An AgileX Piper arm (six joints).
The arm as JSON. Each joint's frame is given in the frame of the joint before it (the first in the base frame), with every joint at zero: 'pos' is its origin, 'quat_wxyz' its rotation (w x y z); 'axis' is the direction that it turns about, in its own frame. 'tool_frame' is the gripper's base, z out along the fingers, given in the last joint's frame.
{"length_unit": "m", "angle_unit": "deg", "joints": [
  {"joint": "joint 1", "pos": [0.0, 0.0, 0.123], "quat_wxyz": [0.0, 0.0, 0.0, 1.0], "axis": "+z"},
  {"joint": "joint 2", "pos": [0.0, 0.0, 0.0], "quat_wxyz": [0.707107, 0.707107, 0.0, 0.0], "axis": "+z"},
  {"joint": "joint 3", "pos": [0.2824, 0.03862, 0.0], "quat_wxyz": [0.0, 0.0, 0.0, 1.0], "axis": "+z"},
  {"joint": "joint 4", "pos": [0.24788, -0.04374, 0.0], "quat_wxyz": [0.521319, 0.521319, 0.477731, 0.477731], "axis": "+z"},
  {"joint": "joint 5", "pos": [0.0, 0.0, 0.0], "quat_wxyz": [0.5, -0.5, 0.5, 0.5], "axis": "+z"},
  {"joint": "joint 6", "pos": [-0.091, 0.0, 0.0], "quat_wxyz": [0.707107, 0.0, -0.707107, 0.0], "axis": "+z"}
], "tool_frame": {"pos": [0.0, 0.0, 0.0], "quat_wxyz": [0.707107, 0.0, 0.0, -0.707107]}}
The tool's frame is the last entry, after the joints.
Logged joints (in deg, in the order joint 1, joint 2, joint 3, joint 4, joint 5, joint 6), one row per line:
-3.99 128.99 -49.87 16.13 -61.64 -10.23
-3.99 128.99 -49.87 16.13 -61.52 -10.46
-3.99 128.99 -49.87 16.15 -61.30 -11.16
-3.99 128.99 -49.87 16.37 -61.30 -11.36
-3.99 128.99 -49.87 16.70 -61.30 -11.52
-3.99 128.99 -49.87 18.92 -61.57 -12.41
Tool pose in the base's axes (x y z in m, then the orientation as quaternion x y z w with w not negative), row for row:
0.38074 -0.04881 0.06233 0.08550 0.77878 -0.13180 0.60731
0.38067 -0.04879 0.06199 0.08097 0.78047 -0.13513 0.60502
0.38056 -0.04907 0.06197 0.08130 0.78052 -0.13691 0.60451
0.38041 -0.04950 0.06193 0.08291 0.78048 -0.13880 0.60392
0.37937 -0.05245 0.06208 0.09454 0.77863 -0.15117 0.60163
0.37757 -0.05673 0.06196 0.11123 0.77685 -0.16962 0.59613
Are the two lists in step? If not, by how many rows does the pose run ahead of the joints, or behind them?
The pose runs 1 row ahead of the joints: the pose in row i belongs to the joints in row i + 1.
